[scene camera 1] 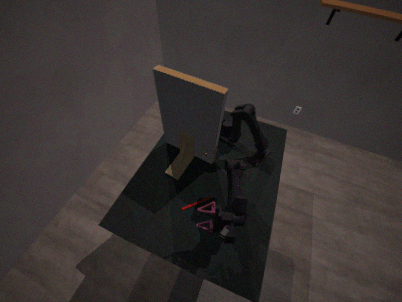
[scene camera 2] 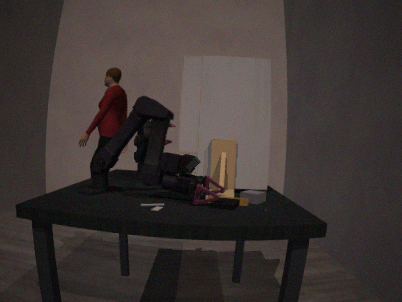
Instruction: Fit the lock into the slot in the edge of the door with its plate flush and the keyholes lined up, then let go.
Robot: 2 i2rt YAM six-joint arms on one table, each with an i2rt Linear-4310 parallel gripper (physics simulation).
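Places are measured from the left arm's base along level axes (x ahead, y right, z down), in millimetres.
Pixels of known places: left gripper, fingertip midpoint: (scene camera 1: 196, 217) (scene camera 2: 173, 133); right gripper, fingertip midpoint: (scene camera 2: 221, 194); right arm's base, origin of the base link: (scene camera 1: 259, 156) (scene camera 2: 100, 191).
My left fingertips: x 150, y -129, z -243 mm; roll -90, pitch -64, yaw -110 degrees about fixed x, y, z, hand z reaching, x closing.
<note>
Behind a point stands the place of what it marks.
The grey door (scene camera 1: 189, 115) {y 315, x 387, z -376 mm} stands upright on a tan bracket (scene camera 1: 182, 157) {y 234, x 402, z -71 mm}. A small gold keyhole (scene camera 1: 205, 153) {y 323, x 276, z -75 mm} shows low, near its slot edge. In scene camera 2 the door (scene camera 2: 233, 120) {y 364, x 431, z -299 mm} faces me, and the right arm hides the lower part of its left edge. A grey block with a yellow plate (scene camera 2: 249, 198) {y 578, x 478, z -17 mm}, seemingly the lock, lies on the table by a bracket (scene camera 2: 224, 165) {y 414, x 398, z -117 mm}. My right gripper (scene camera 2: 207, 192) is open and empty, low, just left of that block. My left gripper (scene camera 1: 207, 216) is open and empty, away from the door. Only its fingertips (scene camera 2: 167, 133) {y -129, x 150, z -243 mm} show behind the right arm.
A thin red stick (scene camera 1: 195, 204) {y 1, x 208, z -4 mm} lies beside the left gripper. Two small white strips (scene camera 2: 153, 206) {y 698, x 163, z -1 mm} lie near the table's front edge. A person in red (scene camera 2: 108, 120) stands behind the table. A dark wall runs close along the door's far end.
</note>
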